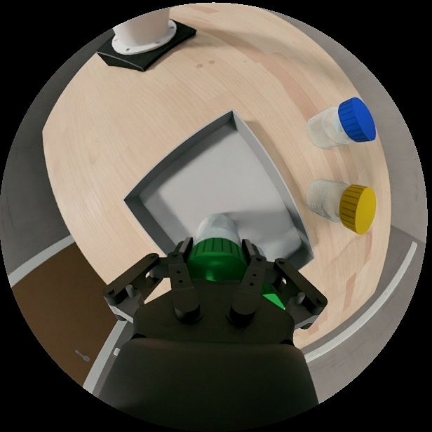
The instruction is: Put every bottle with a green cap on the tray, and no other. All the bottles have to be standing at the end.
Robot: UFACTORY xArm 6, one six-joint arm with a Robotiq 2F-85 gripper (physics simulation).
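Observation:
My gripper (pixel 216 245) is shut on a green-capped bottle (pixel 217 257), one finger on each side at the cap. The bottle looks upright, its clear body over the near part of the grey tray (pixel 215 175); whether its base touches the tray floor I cannot tell. Another green cap (pixel 274 298) shows partly behind the gripper's right finger linkage, its bottle mostly hidden. A blue-capped bottle (pixel 327 128) and a yellow-capped bottle (pixel 325 199) stand on the wooden table to the right, outside the tray.
The robot's white base (pixel 142 32) on a black plate (pixel 145 61) is at the upper left of the table (pixel 100 125). The tray has raised walls all round. The table edge runs beyond the blue-capped and yellow-capped bottles at the right.

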